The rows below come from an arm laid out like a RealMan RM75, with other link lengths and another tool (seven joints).
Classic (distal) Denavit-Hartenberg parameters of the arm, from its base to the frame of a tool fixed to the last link. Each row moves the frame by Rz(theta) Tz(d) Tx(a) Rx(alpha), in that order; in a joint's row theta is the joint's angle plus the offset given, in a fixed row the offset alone. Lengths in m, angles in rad.
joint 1: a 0, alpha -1.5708, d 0.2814, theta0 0
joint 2: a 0, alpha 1.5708, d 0, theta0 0
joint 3: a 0, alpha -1.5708, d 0.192, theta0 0
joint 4: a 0, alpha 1.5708, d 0, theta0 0
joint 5: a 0, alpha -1.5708, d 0.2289, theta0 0
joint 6: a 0, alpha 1.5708, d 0, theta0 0
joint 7: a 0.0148, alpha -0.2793, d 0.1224, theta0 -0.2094
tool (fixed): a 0, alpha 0, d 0.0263, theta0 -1.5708
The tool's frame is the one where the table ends.
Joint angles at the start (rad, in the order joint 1, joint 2, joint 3, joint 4, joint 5, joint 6, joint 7):
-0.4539 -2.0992 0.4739 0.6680 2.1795 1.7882 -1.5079
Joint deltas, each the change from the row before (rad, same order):
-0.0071 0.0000 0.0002 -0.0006 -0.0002 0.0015 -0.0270
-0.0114 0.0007 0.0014 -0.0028 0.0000 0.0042 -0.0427
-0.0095 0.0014 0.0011 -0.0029 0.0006 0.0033 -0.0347
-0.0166 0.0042 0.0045 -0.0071 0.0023 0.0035 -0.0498
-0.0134 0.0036 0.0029 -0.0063 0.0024 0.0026 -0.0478
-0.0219 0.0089 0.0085 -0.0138 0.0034 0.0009 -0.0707
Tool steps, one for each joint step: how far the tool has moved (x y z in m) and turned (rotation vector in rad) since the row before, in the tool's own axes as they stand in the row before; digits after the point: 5 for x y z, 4 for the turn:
0.00023 0.00224 0.00144 -0.0044 -0.0055 -0.0210
0.00008 0.00320 0.00252 -0.0053 -0.0113 -0.0346
0.00004 0.00258 0.00190 -0.0033 -0.0085 -0.0285
0.00021 0.00406 0.00327 0.0009 -0.0122 -0.0412
0.00022 0.00321 0.00251 -0.0013 -0.0089 -0.0412
0.00059 0.00500 0.00384 0.0027 -0.0102 -0.0619

